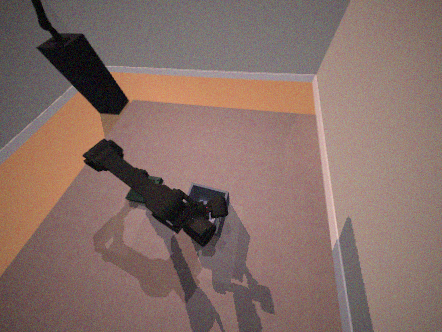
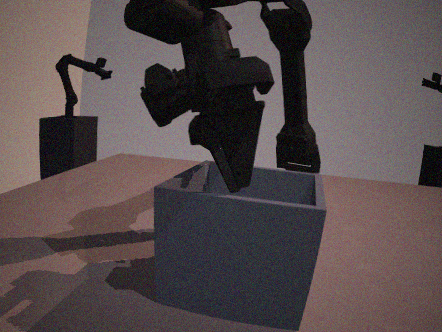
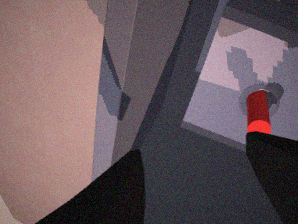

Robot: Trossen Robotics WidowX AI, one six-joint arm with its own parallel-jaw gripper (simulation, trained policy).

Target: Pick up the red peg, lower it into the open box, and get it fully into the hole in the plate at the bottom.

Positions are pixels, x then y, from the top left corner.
Labels:
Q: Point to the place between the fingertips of the gripper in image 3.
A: At 194, 151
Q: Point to a blue-grey box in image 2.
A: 252, 253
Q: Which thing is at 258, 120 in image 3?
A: A red peg.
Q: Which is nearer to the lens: the plate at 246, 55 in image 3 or the blue-grey box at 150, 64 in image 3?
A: The blue-grey box.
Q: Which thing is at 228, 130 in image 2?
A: The gripper.

